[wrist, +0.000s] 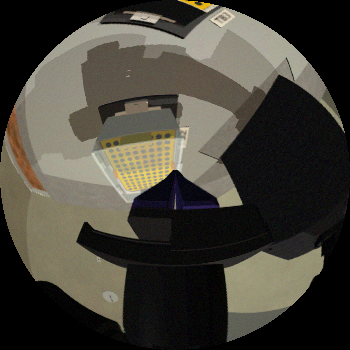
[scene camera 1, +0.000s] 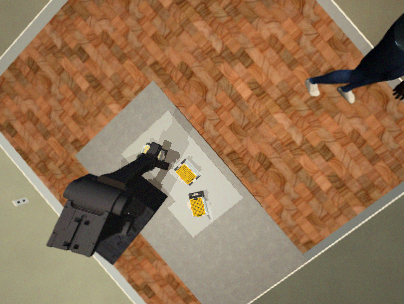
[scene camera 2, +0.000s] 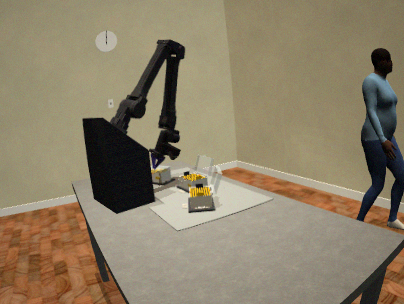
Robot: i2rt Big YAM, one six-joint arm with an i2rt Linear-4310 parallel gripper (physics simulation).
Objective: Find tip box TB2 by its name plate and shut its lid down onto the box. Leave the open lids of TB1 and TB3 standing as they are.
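Places are measured from the arm's base along level axes (x back, y down, z right), in centimetres.
Pixels of known places: gripper, fingertip midpoint: (wrist: pixel 174 174) (scene camera 2: pixel 153 168); arm's base, origin of the base link: (scene camera 2: pixel 115 131).
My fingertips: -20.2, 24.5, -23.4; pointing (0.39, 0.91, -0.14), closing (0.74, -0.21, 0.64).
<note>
For each thing: its top centre in the pictures, then the offset to it from my fingertips, as dx, dy, dz. Level surfaces: height alone.
- TB2, middle of its top: (wrist: pixel 153 180) (scene camera 2: pixel 155 168) (scene camera 1: pixel 149 156) -1.3, +0.3, -2.4
- middle box, middle of its top: (scene camera 2: pixel 190 176) (scene camera 1: pixel 184 175) -13.3, +1.5, +19.8
- pale mat, its level: dy +8.1
- grey table, its level: dy +8.4
TB2 (wrist: pixel 140 122) (scene camera 2: pixel 161 176) is a grey box with a yellow tip rack, and part of its name plate (wrist: pixel 184 136) shows a 2. Its clear lid (wrist: pixel 115 181) lies over the rack; I cannot tell whether it is fully seated. My gripper (wrist: pixel 174 174) (scene camera 2: pixel 156 167) is shut and empty, its tips over the lid's right side; contact is unclear. TB3 (wrist: pixel 150 19), by its plate (wrist: pixel 222 18), shows partly at the wrist view's top. The middle box (scene camera 1: pixel 186 173) (scene camera 2: pixel 194 181) and the near box (scene camera 1: pixel 198 206) (scene camera 2: pixel 201 199) have open, standing clear lids (scene camera 2: pixel 204 163) (scene camera 2: pixel 217 177).
The boxes stand on a pale mat (scene camera 1: pixel 220 195) (scene camera 2: pixel 175 219) on the grey table (scene camera 2: pixel 225 250). A tall black block (scene camera 2: pixel 117 167) (wrist: pixel 295 165) stands beside the mat at the arm's base. A person (scene camera 1: pixel 375 62) (scene camera 2: pixel 376 110) is on the floor away from the table.
</note>
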